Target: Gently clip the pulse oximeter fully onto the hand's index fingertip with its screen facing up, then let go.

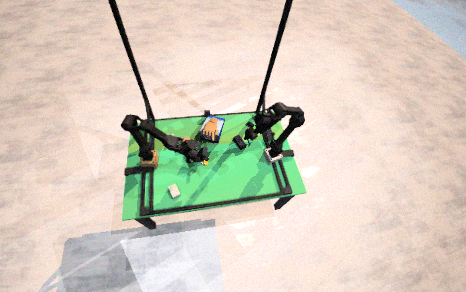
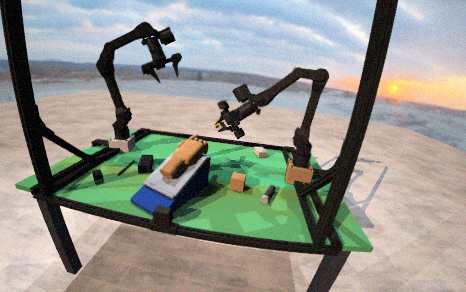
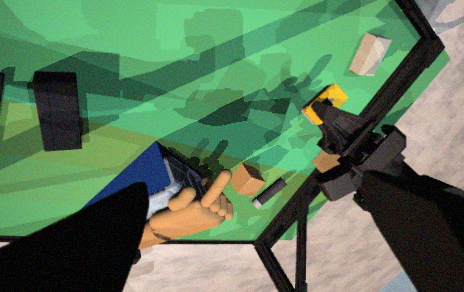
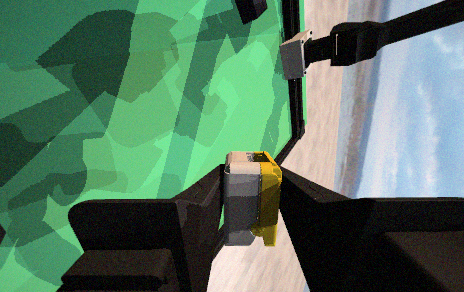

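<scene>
The pulse oximeter has a grey-white half and a yellow half. My right gripper is shut on it, one finger against each half, and holds it in the air, apart from the hand. The model hand lies on a sloped blue-and-white stand. Its index finger sticks out bare. My left gripper is open and empty, high above the table. The oximeter's screen cannot be made out.
A black box stands beside the stand. On its other side are an orange block and a grey cylinder. A whitish block lies farther off. Black frame posts rise at the table's edge.
</scene>
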